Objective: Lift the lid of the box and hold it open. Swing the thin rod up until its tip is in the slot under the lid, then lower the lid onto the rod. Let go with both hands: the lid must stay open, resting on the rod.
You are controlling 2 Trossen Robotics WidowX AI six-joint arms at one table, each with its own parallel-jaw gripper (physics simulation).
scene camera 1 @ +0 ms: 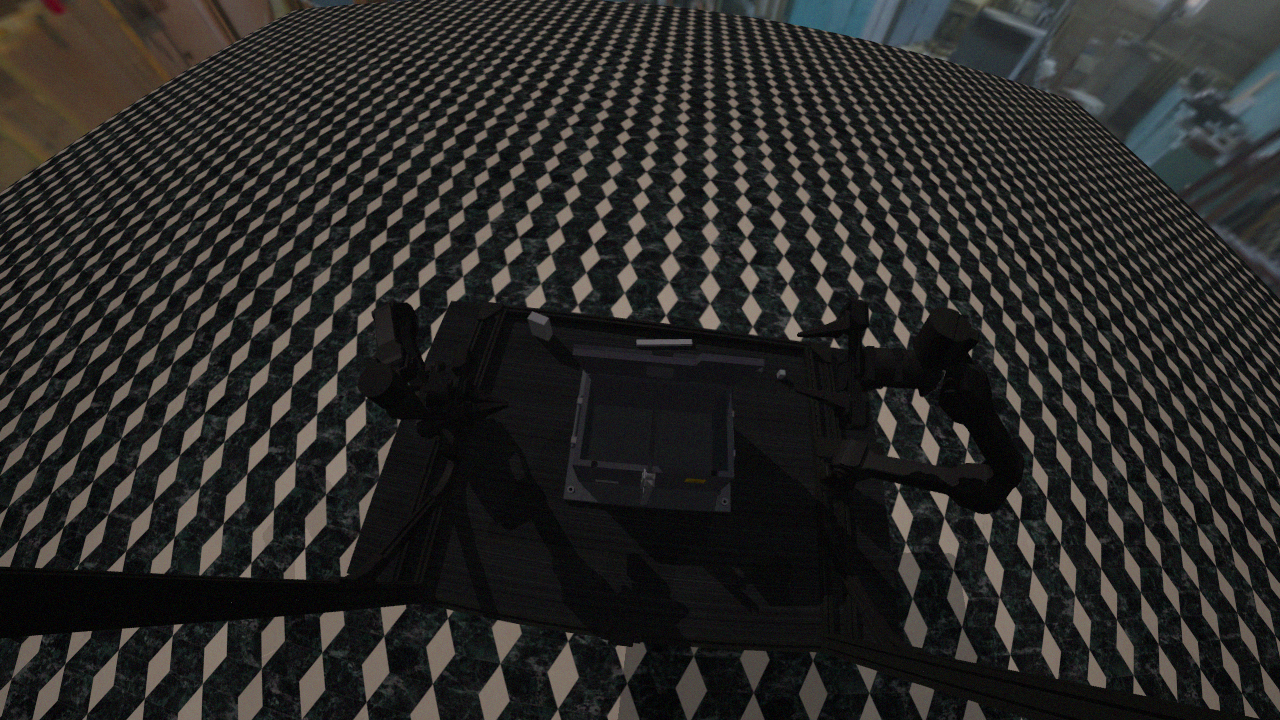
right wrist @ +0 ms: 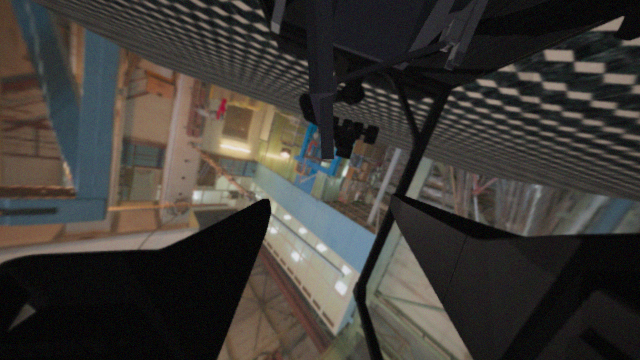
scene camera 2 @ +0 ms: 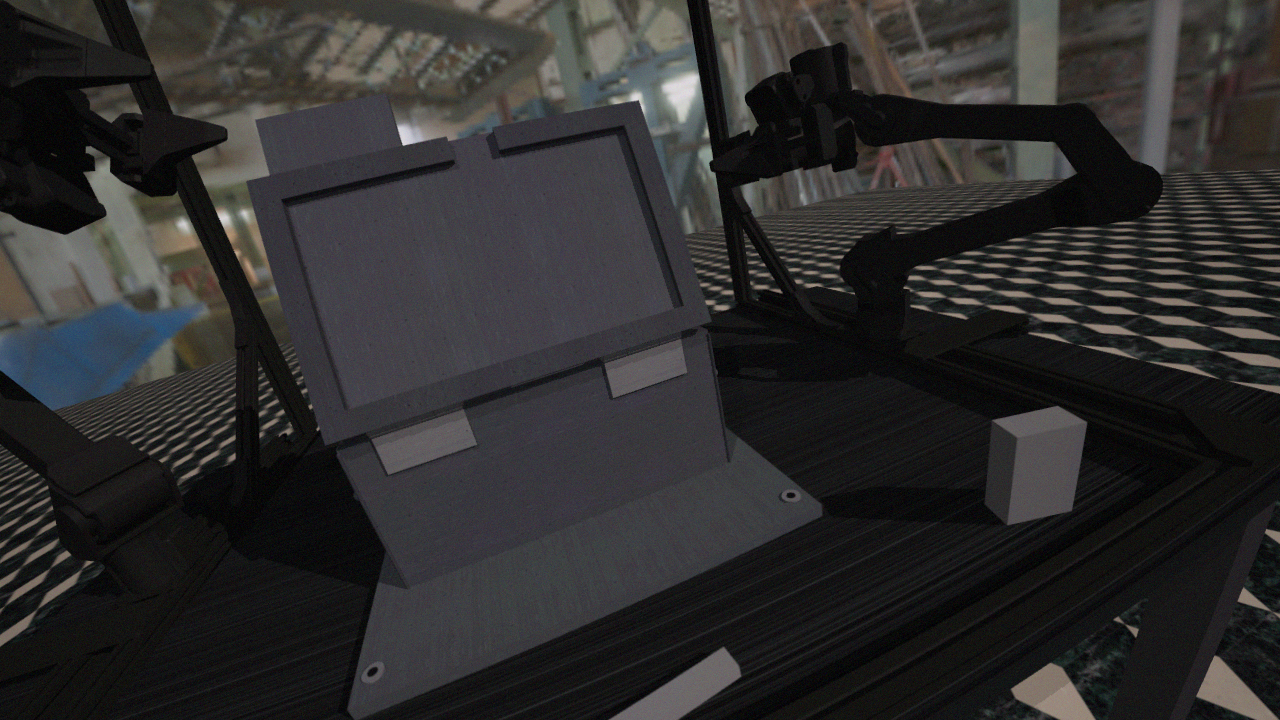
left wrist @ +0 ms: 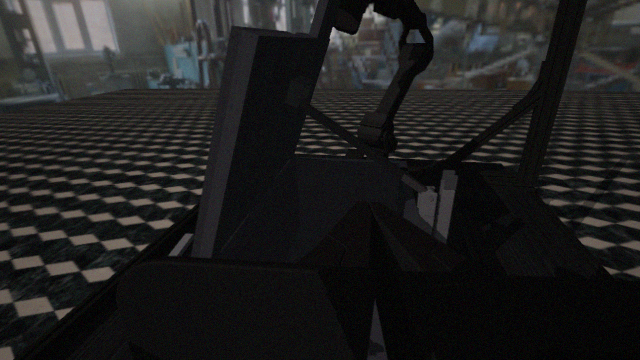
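Pixels of known places: left gripper, fingertip midpoint: [scene camera 1: 507, 404] [right wrist: 353, 125] [scene camera 2: 711, 166] [left wrist: 366, 214]; right gripper, fingertip midpoint: [scene camera 1: 797, 361] [right wrist: 330, 202] [scene camera 2: 193, 105]; left arm's base, origin of the base link: [right wrist: 360, 66] [scene camera 2: 884, 334]; right arm's base, origin of the base link: [scene camera 1: 831, 476] [scene camera 2: 165, 575].
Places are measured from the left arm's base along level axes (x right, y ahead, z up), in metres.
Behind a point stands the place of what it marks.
The grey box [scene camera 1: 575, 457] @[x 0.054, y 0.328, z 0.132 m] [scene camera 2: 545, 457] @[x -0.140, y 0.483, z 0.068 m] stands in the middle of the dark table, its lid [scene camera 1: 666, 356] @[x -0.074, y 0.470, z 0.329 m] [scene camera 2: 480, 265] @[x -0.112, y 0.486, z 0.231 m] [left wrist: 258, 136] @[x -0.091, y 0.374, z 0.245 m] [right wrist: 322, 89] @[x -0.080, y 0.630, z 0.326 m] raised steeply. The thin rod [left wrist: 333, 127] @[x -0.038, y 0.462, z 0.232 m] slants up to the lid's underside; the slot is too dark to make out. My left gripper [scene camera 1: 416, 379] [scene camera 2: 726, 160] @[x 0.016, y 0.217, z 0.266 m] [left wrist: 366, 214] @[x 0.016, y 0.217, z 0.266 m] is shut and empty, off to the box's side and apart from it. My right gripper [scene camera 1: 840, 336] [right wrist: 330, 202] @[x -0.052, y 0.659, z 0.399 m] is open wide and empty, a short way from the lid's edge, touching nothing.
The box sits on a grey base plate [scene camera 2: 566, 586] @[x -0.210, y 0.496, z -0.007 m] on a black table top [scene camera 1: 709, 572] @[x 0.230, y 0.629, z -0.019 m]. A black frame post [scene camera 2: 716, 143] rises behind the box. A small pale strip [scene camera 2: 680, 689] @[x -0.320, y 0.445, z -0.009 m] lies on the table. Checkered floor lies all around.
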